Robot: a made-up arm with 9 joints.
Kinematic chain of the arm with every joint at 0, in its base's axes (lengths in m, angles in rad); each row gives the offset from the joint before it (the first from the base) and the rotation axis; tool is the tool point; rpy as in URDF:
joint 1: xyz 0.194 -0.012 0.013 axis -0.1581 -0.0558 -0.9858
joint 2: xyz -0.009 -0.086 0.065 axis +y
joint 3: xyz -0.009 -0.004 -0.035 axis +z
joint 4: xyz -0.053 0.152 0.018 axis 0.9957 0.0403 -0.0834
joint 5: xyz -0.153 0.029 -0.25 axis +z
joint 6: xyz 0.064 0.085 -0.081 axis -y
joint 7: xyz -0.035 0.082 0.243 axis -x
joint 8: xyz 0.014 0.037 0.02 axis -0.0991 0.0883 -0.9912
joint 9: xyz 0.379 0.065 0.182 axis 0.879 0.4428 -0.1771
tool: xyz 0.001 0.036 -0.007 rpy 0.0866 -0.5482 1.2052
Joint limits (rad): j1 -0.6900..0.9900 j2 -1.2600..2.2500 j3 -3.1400..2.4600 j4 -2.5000..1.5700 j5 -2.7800..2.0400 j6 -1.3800..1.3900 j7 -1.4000..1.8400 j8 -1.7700..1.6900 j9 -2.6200..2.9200
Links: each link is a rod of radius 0.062 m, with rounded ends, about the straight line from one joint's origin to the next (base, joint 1, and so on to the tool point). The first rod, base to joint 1, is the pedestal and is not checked.
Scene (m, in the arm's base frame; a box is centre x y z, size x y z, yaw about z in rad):
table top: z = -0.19
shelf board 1: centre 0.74 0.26 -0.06 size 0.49 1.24 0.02 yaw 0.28
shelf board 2: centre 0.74 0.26 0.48 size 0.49 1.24 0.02 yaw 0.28
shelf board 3: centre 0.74 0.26 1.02 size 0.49 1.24 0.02 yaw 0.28
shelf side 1: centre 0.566 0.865 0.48 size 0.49 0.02 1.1 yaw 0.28
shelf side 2: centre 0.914 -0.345 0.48 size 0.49 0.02 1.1 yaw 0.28
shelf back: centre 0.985 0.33 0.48 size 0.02 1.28 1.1 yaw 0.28
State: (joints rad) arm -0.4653 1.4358 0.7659 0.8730 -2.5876 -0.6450 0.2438 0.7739 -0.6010
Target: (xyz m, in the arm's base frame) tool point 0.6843 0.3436 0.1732
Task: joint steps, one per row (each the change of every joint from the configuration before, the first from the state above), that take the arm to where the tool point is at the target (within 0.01 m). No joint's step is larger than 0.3 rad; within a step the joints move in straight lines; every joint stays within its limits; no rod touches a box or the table.
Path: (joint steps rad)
1: 0.2079 0.0645 0.0254 0.0996 0.2586 -0.0186 0.0699 -0.1507 0.0072
2: 0.2079 0.0644 0.0254 0.0995 0.2585 -0.0185 0.0700 -0.1507 0.0072
3: 0.2079 0.0645 0.0253 0.0996 0.2586 -0.0186 0.0699 -0.1506 0.0073
4: 0.2079 0.0644 0.0254 0.0996 0.2586 -0.0185 0.0699 -0.1507 0.0072
5: 0.2079 0.0645 0.0254 0.0996 0.2585 -0.0186 0.0699 -0.1507 0.0072
6: 0.2079 0.0644 0.0254 0.0995 0.2586 -0.0185 0.0700 -0.1507 0.0072
7: 0.2079 0.0645 0.0254 0.0996 0.2586 -0.0186 0.0699 -0.1507 0.0072

